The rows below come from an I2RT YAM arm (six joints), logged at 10 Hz.
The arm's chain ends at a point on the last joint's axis. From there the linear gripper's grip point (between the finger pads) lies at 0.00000 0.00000 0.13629 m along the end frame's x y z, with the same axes.
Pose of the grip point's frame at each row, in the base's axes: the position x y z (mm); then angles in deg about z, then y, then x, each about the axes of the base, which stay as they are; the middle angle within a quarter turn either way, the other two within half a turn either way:
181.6, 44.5, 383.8, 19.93, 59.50, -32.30
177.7, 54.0, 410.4, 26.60, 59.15, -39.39
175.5, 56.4, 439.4, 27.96, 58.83, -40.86
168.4, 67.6, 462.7, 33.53, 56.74, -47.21
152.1, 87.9, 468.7, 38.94, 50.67, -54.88
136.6, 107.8, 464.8, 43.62, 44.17, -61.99
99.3, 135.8, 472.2, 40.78, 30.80, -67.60
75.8, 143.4, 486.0, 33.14, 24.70, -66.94
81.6, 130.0, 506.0, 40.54, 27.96, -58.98
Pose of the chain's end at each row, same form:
64.2, 7.5, 325.3, 19.93, 59.50, -32.30
60.7, 9.6, 356.4, 26.60, 59.15, -39.39
58.9, 10.3, 386.0, 27.96, 58.83, -40.86
54.4, 12.7, 411.9, 33.53, 56.74, -47.21
46.7, 17.2, 419.0, 38.94, 50.67, -54.88
41.6, 21.5, 418.9, 43.62, 44.17, -61.99
29.5, 27.6, 427.6, 40.78, 30.80, -67.60
18.8, 29.5, 437.5, 33.14, 24.70, -66.94
17.7, 26.8, 444.0, 40.54, 27.96, -58.98

